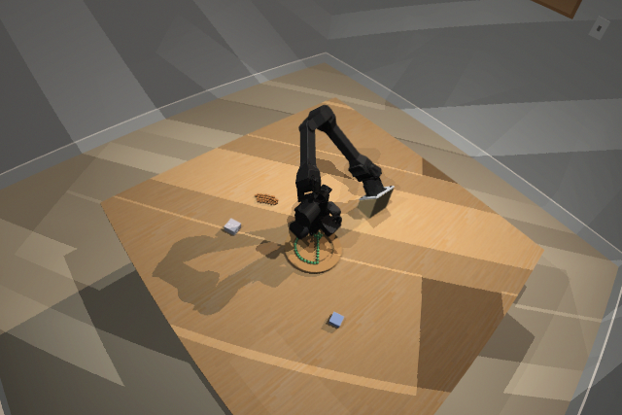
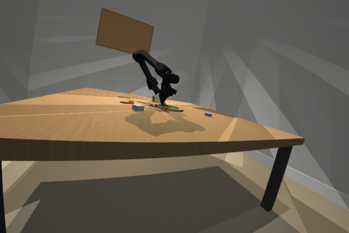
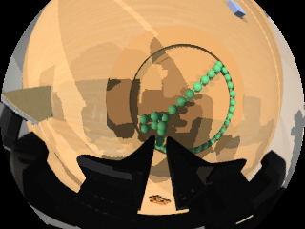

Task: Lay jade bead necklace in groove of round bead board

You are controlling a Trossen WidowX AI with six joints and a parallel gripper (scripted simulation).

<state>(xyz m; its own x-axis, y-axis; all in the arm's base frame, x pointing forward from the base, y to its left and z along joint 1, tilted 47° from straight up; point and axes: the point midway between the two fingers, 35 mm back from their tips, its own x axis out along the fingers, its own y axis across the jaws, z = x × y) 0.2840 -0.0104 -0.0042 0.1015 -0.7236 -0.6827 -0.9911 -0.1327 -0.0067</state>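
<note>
The round wooden bead board is 50 mm to the left of my gripper tip, 30 mm ahead of it and 10 mm below it. Also, from my gripper tip: blue block (310 mm to the left, 120 mm ahead, 10 mm below); then pale grey block (230 mm ahead, 170 mm to the right).
</note>
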